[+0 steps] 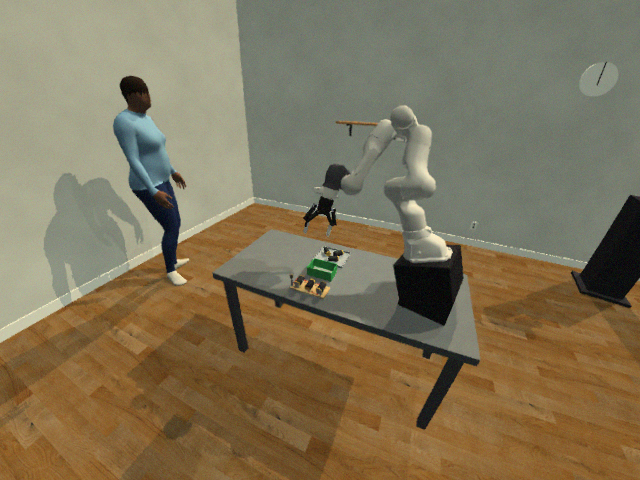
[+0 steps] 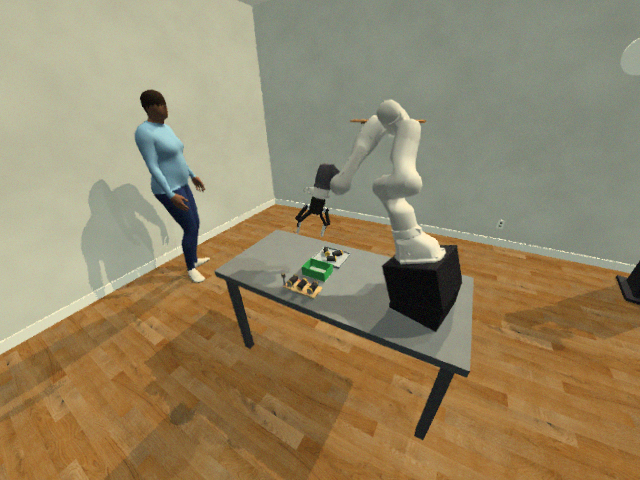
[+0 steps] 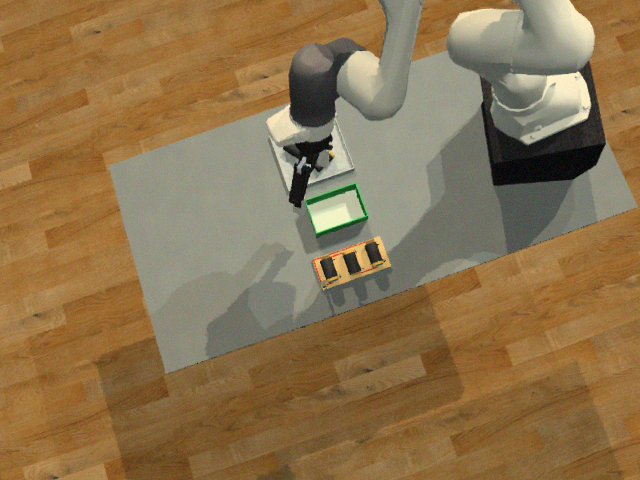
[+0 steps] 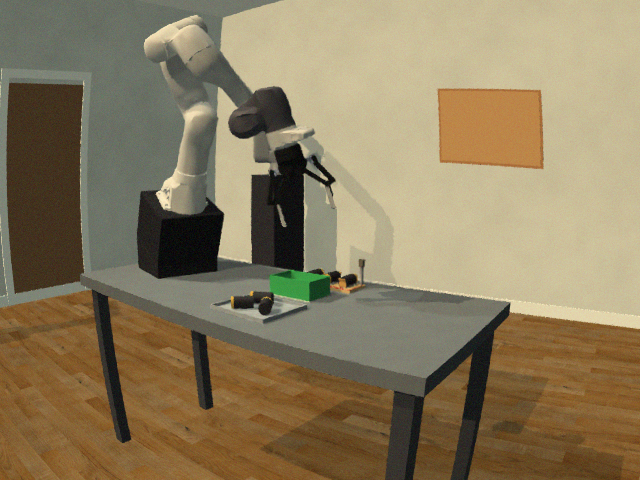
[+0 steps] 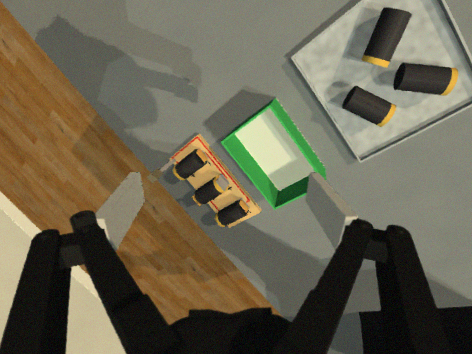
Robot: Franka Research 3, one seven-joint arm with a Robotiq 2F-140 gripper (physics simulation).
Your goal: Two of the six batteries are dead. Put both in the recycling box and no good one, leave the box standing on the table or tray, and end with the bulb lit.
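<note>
My gripper (image 1: 316, 233) (image 2: 310, 233) (image 4: 308, 215) (image 5: 226, 187) is open and empty, high above the table. The green recycling box (image 1: 320, 272) (image 2: 316, 272) (image 3: 341, 225) (image 4: 292, 287) (image 5: 251, 167) stands upright on the table, with no battery visible inside. Three dark batteries (image 5: 190, 164) (image 5: 208, 192) (image 5: 232, 214) sit side by side in the wooden holder (image 3: 340, 266) (image 5: 203, 175). Three more batteries (image 5: 387, 35) (image 5: 425, 78) (image 5: 370, 106) lie loose on the grey tray (image 4: 284, 308) (image 5: 360, 145). The bulb (image 4: 361, 262) on its post at the holder's end looks dark. Dead and good batteries look alike.
The box stands between the tray and the holder on the grey table (image 3: 180, 217) (image 4: 387, 330). The holder is near one long table edge. The robot's black base block (image 1: 423, 289) (image 4: 180, 242) stands at the table's other end. A person (image 1: 147, 155) (image 2: 168, 160) stands beyond the table.
</note>
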